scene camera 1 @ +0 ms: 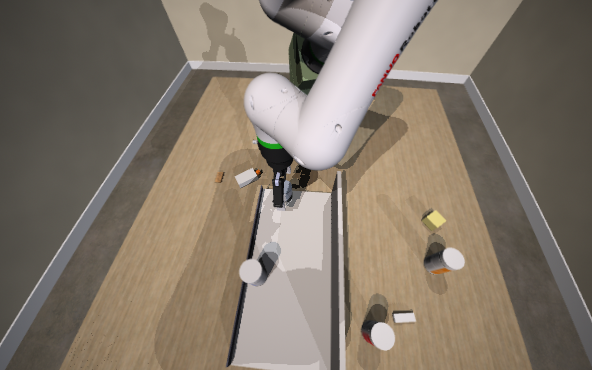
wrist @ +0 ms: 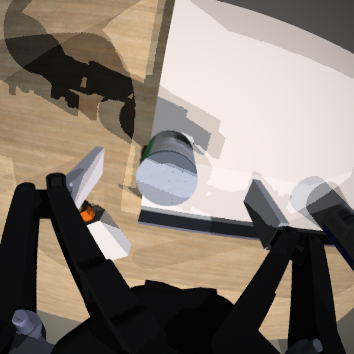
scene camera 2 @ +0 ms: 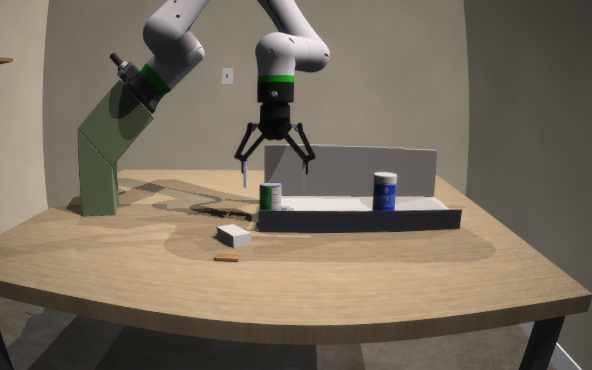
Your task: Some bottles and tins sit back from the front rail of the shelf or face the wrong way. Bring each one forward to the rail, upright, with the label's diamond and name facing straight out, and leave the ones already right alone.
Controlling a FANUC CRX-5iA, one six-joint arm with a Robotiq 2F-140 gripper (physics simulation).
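Frame: origin at the arm's base, x ahead, y left, z up, level; centimetres.
Seen in the pictures: gripper, between the fingertips: [scene camera 1: 284,190] [wrist: 177,175] [scene camera 2: 274,187]; arm's base, origin of its link: [scene camera 1: 322,51] [scene camera 2: 137,97].
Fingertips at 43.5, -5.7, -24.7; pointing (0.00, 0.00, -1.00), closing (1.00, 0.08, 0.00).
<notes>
Offsets run from my fingertips to a thing's middle, as dx, dy, dz. "pt": to the spot under its first point.
A tin with a green and white label {pt +1.0, +1.7, +0.6} [scene camera 1: 288,192] [scene camera 2: 266,198] [wrist: 167,182] stands upright at the left end of the shelf [scene camera 1: 300,230] [scene camera 2: 350,172], back from the dark front rail {+24.0, -6.8, -6.9} [scene camera 2: 350,221]. In scene camera 2 its green part is turned left and a white panel with lines shows at the right; no diamond is readable. A blue bottle with a white cap {+27.9, -2.7, -0.8} [scene camera 1: 251,272] [scene camera 2: 384,197] stands upright close to the rail, its diamond and name facing out. My gripper [scene camera 2: 274,179] [wrist: 177,175] is open and empty above the tin, its fingers wide on either side; scene camera 1 shows it edge-on.
A white box {-7.6, -17.1, -7.7} [scene camera 1: 246,177] [scene camera 2: 233,236] [wrist: 111,241], a small orange item {pt -10.0, -13.6, -7.1} [scene camera 1: 258,172] [wrist: 87,214] and an orange-brown piece {-5.8, -29.6, -8.7} [scene camera 1: 219,177] [scene camera 2: 226,258] lie near the shelf's left front. Behind the shelf stand two white-topped containers {+14.0, +52.5, -3.6} [scene camera 1: 453,259] {+36.1, +32.8, -4.1} [scene camera 1: 382,336], a yellow block {-1.1, +53.7, -7.2} [scene camera 1: 434,220] and a white block {+31.0, +42.0, -8.5} [scene camera 1: 404,317].
</notes>
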